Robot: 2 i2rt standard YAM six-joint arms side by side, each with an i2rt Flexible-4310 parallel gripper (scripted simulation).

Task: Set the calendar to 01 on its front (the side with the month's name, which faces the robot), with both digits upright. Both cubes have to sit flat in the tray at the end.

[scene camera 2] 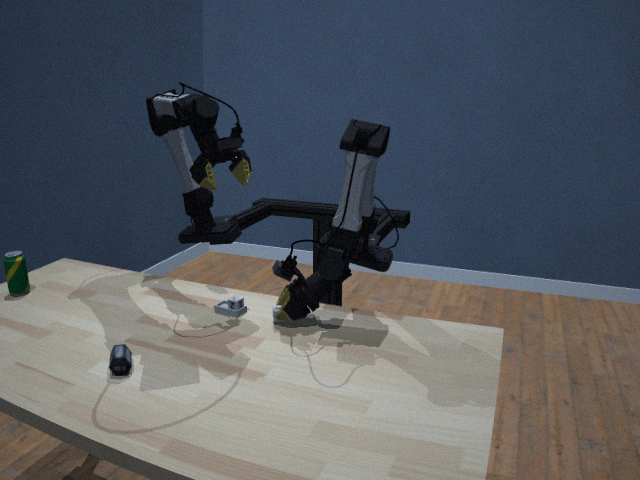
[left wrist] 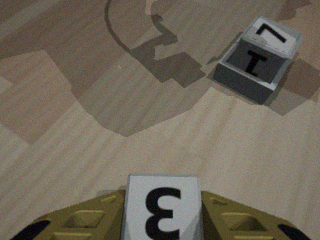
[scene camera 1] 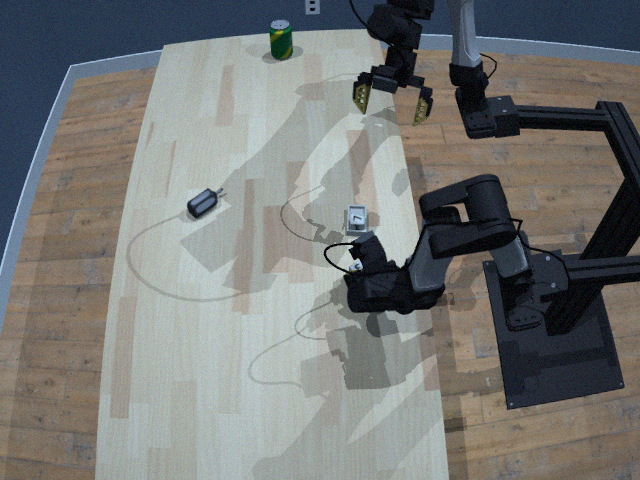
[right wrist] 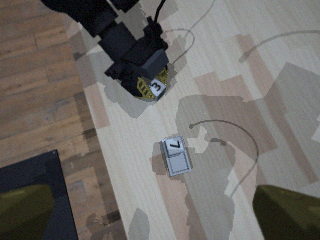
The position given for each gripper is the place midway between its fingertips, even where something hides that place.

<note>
In view: the left gripper [scene camera 2: 276, 314], the right gripper [scene camera 2: 230, 187] and a grey tray [left wrist: 242, 82].
The left gripper also shows in the left wrist view [left wrist: 162, 199] and in the right wrist view [right wrist: 158, 92]. The right gripper shows as well in the right wrist view [right wrist: 154, 193].
</note>
